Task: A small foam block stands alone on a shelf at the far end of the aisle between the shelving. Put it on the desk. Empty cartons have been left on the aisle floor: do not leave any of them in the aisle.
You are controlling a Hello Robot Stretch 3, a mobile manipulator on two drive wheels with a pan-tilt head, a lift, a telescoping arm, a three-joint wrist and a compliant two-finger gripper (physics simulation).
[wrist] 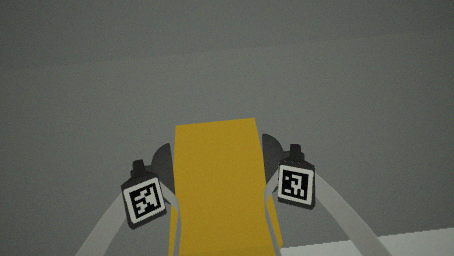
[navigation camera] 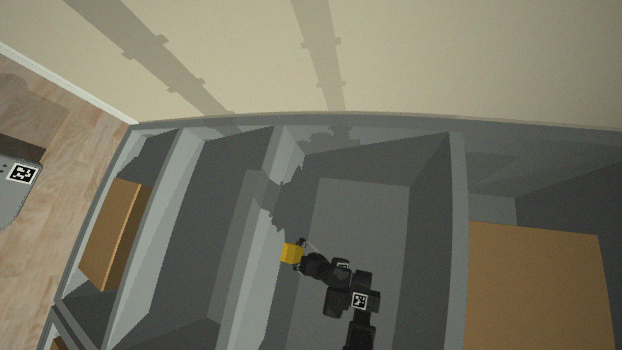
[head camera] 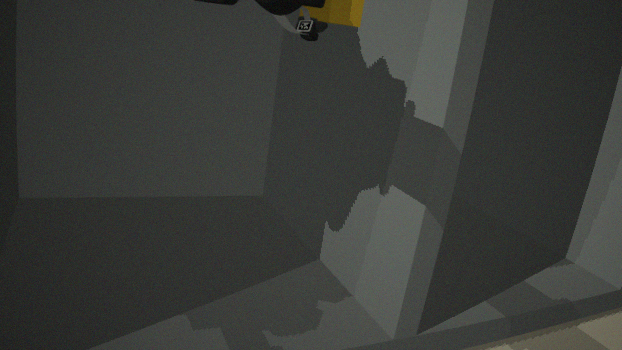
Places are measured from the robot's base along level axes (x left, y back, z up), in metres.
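Pixels of known places: gripper, fingertip midpoint: (wrist: 218, 158) (navigation camera: 297, 253).
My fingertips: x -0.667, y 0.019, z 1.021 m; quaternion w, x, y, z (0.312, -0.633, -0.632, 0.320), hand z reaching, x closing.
Note:
Behind a point stands the place of what it marks.
The yellow foam block (head camera: 340, 12) {z 1.022, x -0.600, y 0.003 m} (navigation camera: 290, 253) {z 1.022, x -0.600, y 0.017 m} (wrist: 220, 215) {z 1.036, x -0.618, y 0.017 m} stands upright in a grey shelf compartment. My gripper (navigation camera: 298, 255) {z 1.021, x -0.667, y 0.019 m} (wrist: 218, 158) {z 1.021, x -0.667, y 0.019 m} is shut on the block, with one dark fingertip pad against each side in the wrist view. In the head camera view the block and part of the gripper show at the top edge, cut off by the frame. Whether the block's base rests on the shelf board is hard to tell. The desk and the aisle cartons cannot be made out in these views.
Grey shelving (navigation camera: 457, 240) {z 1.426, x -0.409, y -0.094 m} with upright panels and boards surrounds the arm. Brown boxes (navigation camera: 112, 225) {z 0.260, x -0.429, y 0.118 m} (navigation camera: 540, 290) {z 1.594, x -0.429, y -0.022 m} sit in compartments on both sides. A beige wall (navigation camera: 425, 55) {z 1.327, x -0.248, y -0.390 m} runs behind the shelving. Wooden floor (navigation camera: 85, 140) {z 0.001, x -0.275, y -0.205 m} and a grey body with a marker (navigation camera: 22, 173) {z 0.160, x -0.129, y 0.001 m} show at the left.

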